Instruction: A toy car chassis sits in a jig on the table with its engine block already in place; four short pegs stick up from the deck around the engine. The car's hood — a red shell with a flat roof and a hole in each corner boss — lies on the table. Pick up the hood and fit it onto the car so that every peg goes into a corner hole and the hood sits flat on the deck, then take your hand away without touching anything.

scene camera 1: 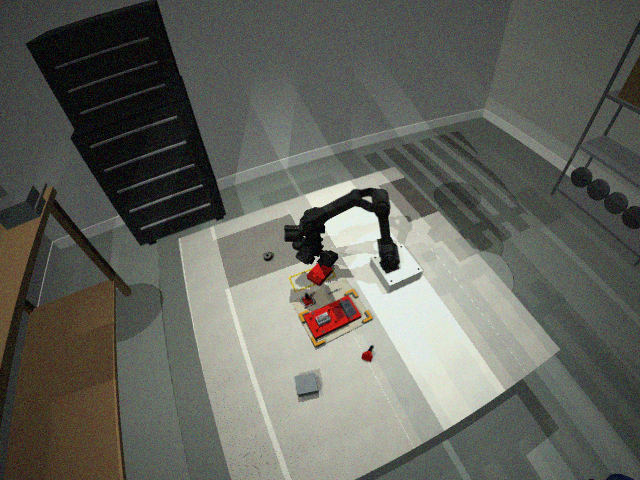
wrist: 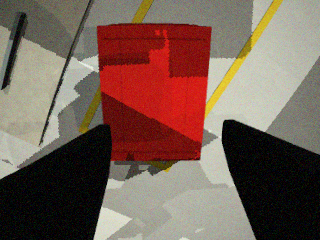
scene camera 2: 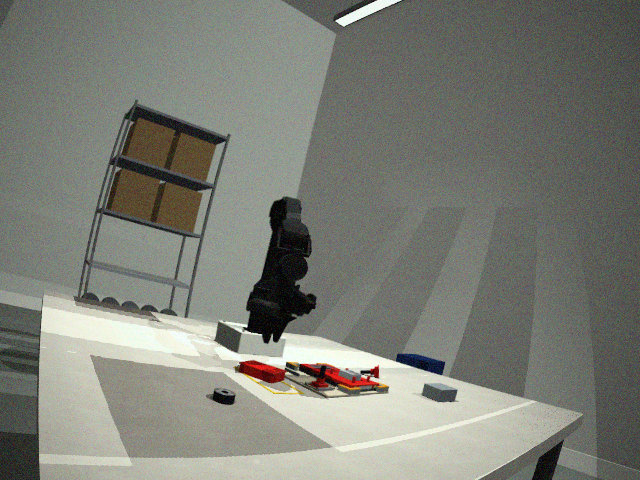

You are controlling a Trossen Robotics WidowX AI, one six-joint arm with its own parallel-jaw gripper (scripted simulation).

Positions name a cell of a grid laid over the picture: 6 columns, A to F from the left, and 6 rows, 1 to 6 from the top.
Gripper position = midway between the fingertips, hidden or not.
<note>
I see my gripper (scene camera 2: C5) and a red hood (wrist: C2).
My gripper is seen too in scene camera 1 (scene camera 1: C4) and in the wrist view (wrist: D4).
</note>
